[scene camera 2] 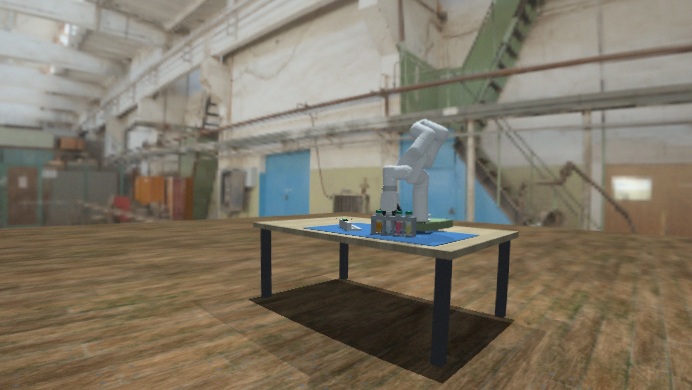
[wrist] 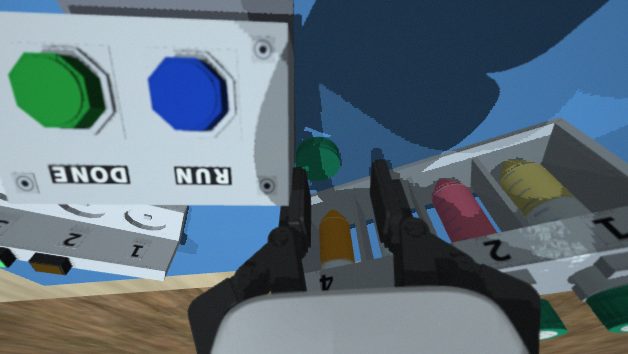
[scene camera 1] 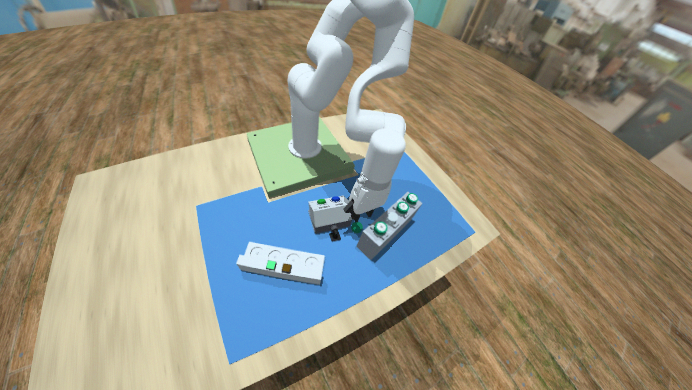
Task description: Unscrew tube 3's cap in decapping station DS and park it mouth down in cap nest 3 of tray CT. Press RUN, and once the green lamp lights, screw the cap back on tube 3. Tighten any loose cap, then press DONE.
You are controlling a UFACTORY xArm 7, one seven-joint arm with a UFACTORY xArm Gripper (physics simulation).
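Places are measured from the arm's base along level axes (x left, y back, z up), in centimetres.
Pixels of known places: gripper, fingertip midpoint: (wrist: 339,179) (scene camera 1: 360,216); arm's base, origin of the base link: (scene camera 2: 420,220) (scene camera 1: 305,147).
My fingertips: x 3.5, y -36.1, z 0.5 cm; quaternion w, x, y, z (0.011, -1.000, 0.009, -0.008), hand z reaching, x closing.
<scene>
For each thing: its middle in the pictures, then the offset to it from my fingertips. "spot": a spot on its surface instead.
- Tube 3, body centre: (scene camera 1: 386,227) (scene camera 2: 388,222) dx +4.2, dy -7.3, dz +1.8 cm
- loose green cap, body centre: (wrist: 317,159) (scene camera 1: 356,227) dx -1.4, dy -1.4, dz -3.7 cm
- White tray CT, body centre: (wrist: 33,221) (scene camera 1: 282,260) (scene camera 2: 350,223) dx -26.2, dy -2.9, dz -1.7 cm
- control box, body centre: (wrist: 176,117) (scene camera 1: 330,211) dx -7.8, dy +5.5, dz -0.2 cm
- blue RUN, body centre: (wrist: 192,96) (scene camera 1: 335,199) dx -5.2, dy +7.3, dz +2.0 cm
- green DONE, body centre: (wrist: 48,91) (scene camera 1: 321,200) dx -9.6, dy +8.4, dz +2.5 cm
- small black fixture, surface spot: (scene camera 1: 335,234) spot: dx -9.3, dy -1.5, dz -2.2 cm
- amber lamp, surface spot: (wrist: 50,263) (scene camera 1: 288,264) spot: dx -25.2, dy -5.6, dz +0.8 cm
Station DS (scene camera 1: 372,245) (scene camera 2: 372,226) is a grey rack. Tube 3 (scene camera 1: 393,218) stands in it uncapped; green caps sit on the other three tubes. A loose green cap (scene camera 1: 356,227) (wrist: 318,159) is on the mat between rack and control box; its tilt is unclear. My gripper (scene camera 1: 362,215) (wrist: 339,179) is partly open, fingers apart with nothing held, close above the loose cap, which shows beyond the left finger in the wrist view. White tray CT (scene camera 1: 305,275) (wrist: 105,250) has empty nests. Its green lamp (scene camera 1: 271,265) (wrist: 6,257) is lit.
The control box (scene camera 1: 330,217) (wrist: 150,150) stands right beside my fingers, with blue RUN (scene camera 1: 336,199) (wrist: 187,93) and green DONE (scene camera 1: 321,201) (wrist: 47,90). A small black fixture (scene camera 1: 335,234) is in front of it. An amber lamp (scene camera 1: 286,268) (wrist: 50,263) is on the tray.
</scene>
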